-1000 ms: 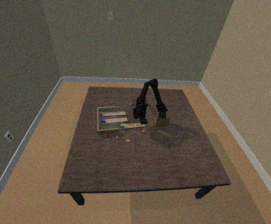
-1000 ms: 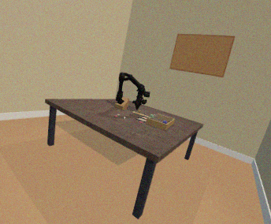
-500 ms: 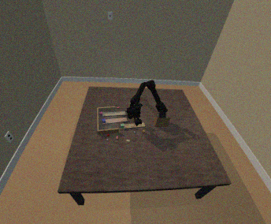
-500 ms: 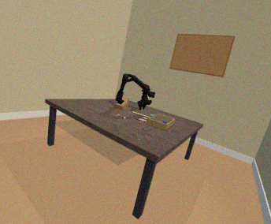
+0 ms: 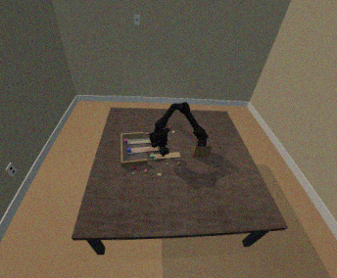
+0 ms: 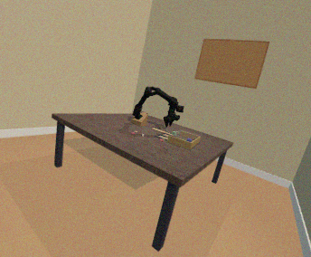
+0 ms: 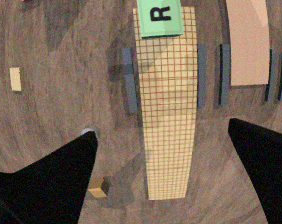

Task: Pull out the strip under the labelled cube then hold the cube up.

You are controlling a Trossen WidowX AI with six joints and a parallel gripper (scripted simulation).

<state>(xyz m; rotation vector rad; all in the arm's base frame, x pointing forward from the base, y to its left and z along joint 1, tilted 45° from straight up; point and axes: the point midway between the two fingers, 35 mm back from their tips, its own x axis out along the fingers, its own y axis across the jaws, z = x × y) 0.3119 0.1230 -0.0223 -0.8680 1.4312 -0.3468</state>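
The grey piece is 70 mm to the left of my gripper tip, 60 mm below it and 50 mm behind it.
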